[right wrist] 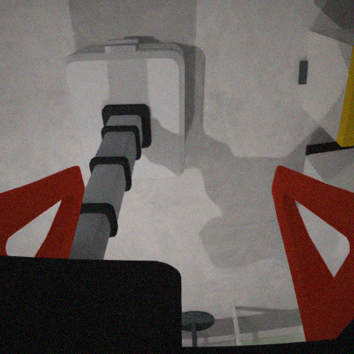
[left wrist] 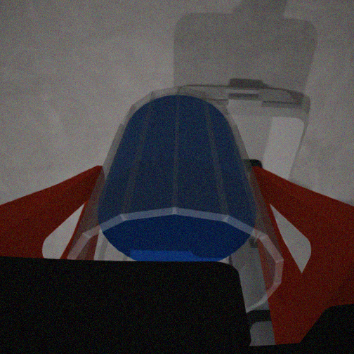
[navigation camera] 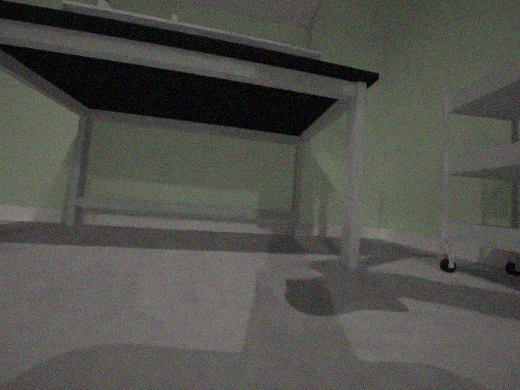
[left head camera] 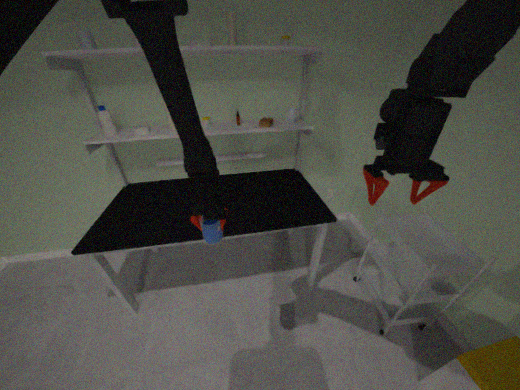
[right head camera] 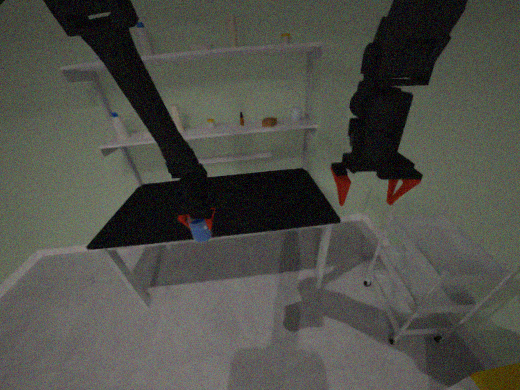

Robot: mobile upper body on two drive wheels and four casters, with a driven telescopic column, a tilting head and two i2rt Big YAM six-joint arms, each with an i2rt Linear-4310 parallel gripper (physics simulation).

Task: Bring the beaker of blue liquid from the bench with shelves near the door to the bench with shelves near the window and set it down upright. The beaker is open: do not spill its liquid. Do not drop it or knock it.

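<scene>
The beaker of blue liquid (left head camera: 212, 232) (right head camera: 201, 231) (left wrist: 176, 170) is between the red fingers of my left gripper (left head camera: 209, 221) (right head camera: 196, 220), which is shut on it. The beaker looks upright, and its rim and the liquid's surface show in the left wrist view. In both head views it overlaps the front edge of a bench with a black top (left head camera: 270, 200) (right head camera: 270, 197) (navigation camera: 370, 79) and shelves; whether it is over the top or in front of it I cannot tell. My right gripper (left head camera: 393, 197) (right head camera: 366, 198) (right wrist: 177, 176) is open and empty, right of the bench in the head views.
Two shelves above the bench hold bottles and small items, among them a brown block (left head camera: 266, 122) (right head camera: 269, 121). A wheeled cart (left head camera: 385, 327) (navigation camera: 446, 165) stands right of the bench. A yellow surface (left head camera: 495, 362) (right head camera: 500, 378) (right wrist: 347, 105) shows at the lower right of the head views.
</scene>
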